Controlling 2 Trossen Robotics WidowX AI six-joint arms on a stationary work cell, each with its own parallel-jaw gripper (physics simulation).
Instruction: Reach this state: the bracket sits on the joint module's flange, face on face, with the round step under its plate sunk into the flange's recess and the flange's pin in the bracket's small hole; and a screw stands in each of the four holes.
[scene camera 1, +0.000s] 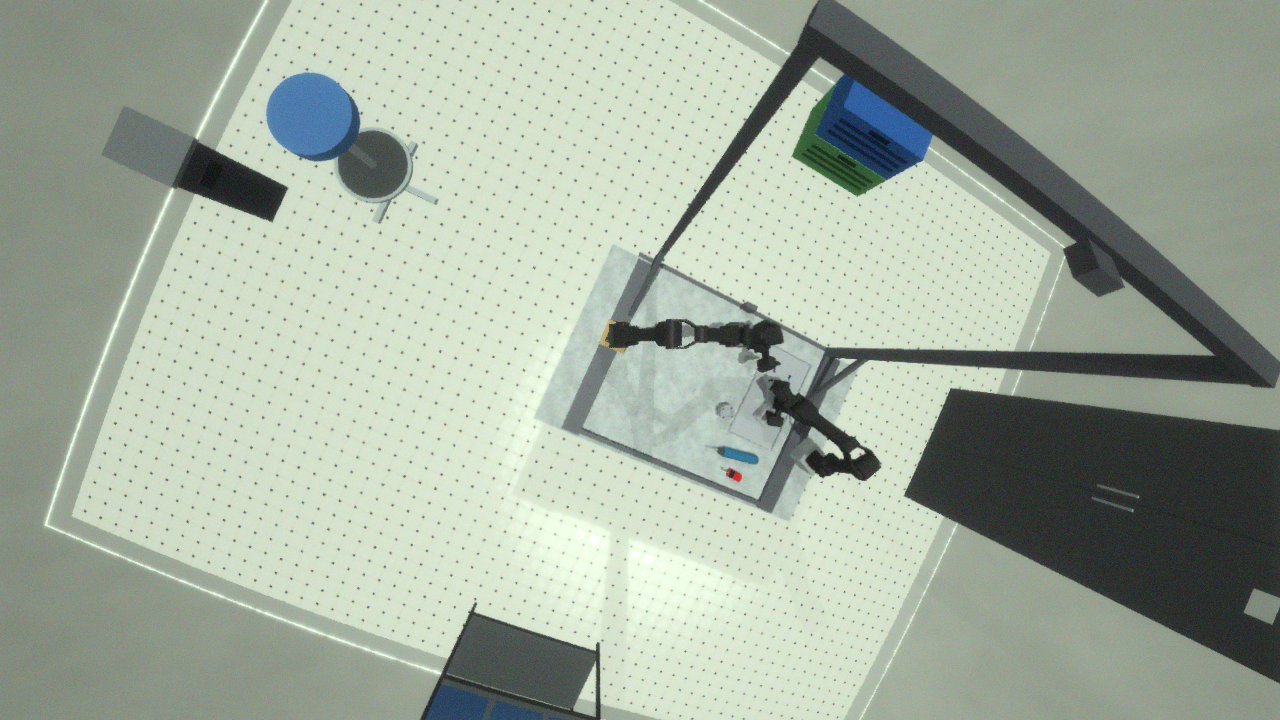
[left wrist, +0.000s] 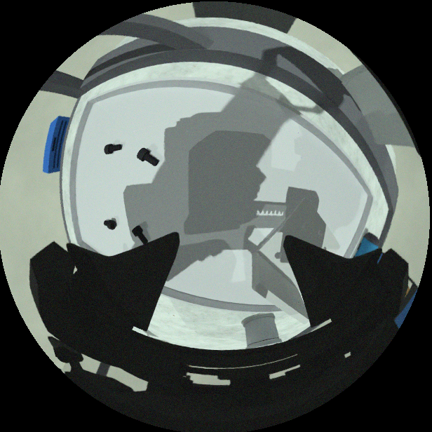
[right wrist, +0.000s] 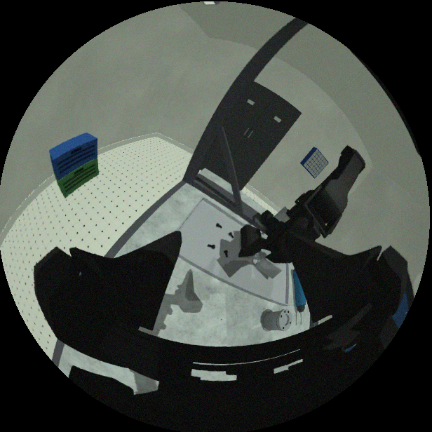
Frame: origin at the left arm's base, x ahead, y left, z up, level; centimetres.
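Seen in the pictures: left gripper, fingertip midpoint: (scene camera 1: 768, 400); right gripper, fingertip midpoint: (scene camera 1: 778, 353); left arm's base, origin of the base link: (scene camera 1: 814, 459); right arm's base, origin of the base link: (scene camera 1: 616, 336).
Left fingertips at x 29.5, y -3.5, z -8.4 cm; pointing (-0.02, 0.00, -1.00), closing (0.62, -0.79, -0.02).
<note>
Pixels of each thing's middle, then the offset from my left fingertips to it.
- grey cylindrical joint module, body centre: (scene camera 1: 724, 411) dz +1.9, dx +10.7, dy +17.6 cm
- blue-handled tool, body centre: (scene camera 1: 731, 453) dz +0.7, dx -5.8, dy +27.1 cm
- red tool, body centre: (scene camera 1: 730, 473) dz +0.4, dx -11.9, dy +33.1 cm
The grey bracket (left wrist: 272, 282) (right wrist: 267, 269) stands on the pale mat (left wrist: 120, 112) (right wrist: 195, 232), apart from the joint module; shadow covers part of it. The grey cylindrical joint module (scene camera 1: 724, 410) (left wrist: 261, 331) (right wrist: 277, 320) stands beside the mat, its holed flange showing in the right wrist view. Several black screws (left wrist: 148, 156) (right wrist: 211, 246) lie loose on the mat. My left gripper (scene camera 1: 770, 415) (left wrist: 233, 239) is open and empty above the mat, with the bracket showing between its fingers near the right one. My right gripper (scene camera 1: 766, 363) is open and empty, above the work surface. The flange's pin is too small to make out.
A blue-handled tool (scene camera 1: 737, 454) (left wrist: 367, 247) (right wrist: 299, 290) lies beside the mat, with a red tool (scene camera 1: 733, 475) near it. Dark frame posts (scene camera 1: 729, 161) rise around the table. Both arms are close together over the mat. Blue and green crates (scene camera 1: 868, 125) (right wrist: 75, 165) stand beyond.
</note>
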